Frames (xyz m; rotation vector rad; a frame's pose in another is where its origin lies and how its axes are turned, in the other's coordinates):
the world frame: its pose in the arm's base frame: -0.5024 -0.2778 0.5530 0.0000 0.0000 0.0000
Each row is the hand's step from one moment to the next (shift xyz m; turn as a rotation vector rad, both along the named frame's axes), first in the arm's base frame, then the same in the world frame.
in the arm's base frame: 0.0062 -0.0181 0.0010 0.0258 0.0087 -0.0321
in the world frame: 0.0062 -0.0181 0.0010 0.0258 0.0087 -0.0321
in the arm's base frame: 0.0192 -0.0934 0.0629 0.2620 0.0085 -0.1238
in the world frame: 0.0192 -0.0934 0.0629 0.2620 0.0085 -0.1238
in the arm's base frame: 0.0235 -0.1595 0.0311 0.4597 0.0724 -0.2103
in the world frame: 0.0235 -0.1595 0.0311 0.4597 0.0724 -0.2103
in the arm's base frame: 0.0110 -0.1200 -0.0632 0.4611 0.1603 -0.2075
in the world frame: 0.0110 -0.1200 -0.0632 0.4611 0.1603 -0.2075
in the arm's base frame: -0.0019 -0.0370 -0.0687 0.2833 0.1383 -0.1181
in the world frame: -0.0019 -0.0370 -0.0687 0.2833 0.1383 -0.1181
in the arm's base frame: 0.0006 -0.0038 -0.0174 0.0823 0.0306 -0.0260
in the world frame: 0.0006 -0.0038 -0.0174 0.0823 0.0306 -0.0260
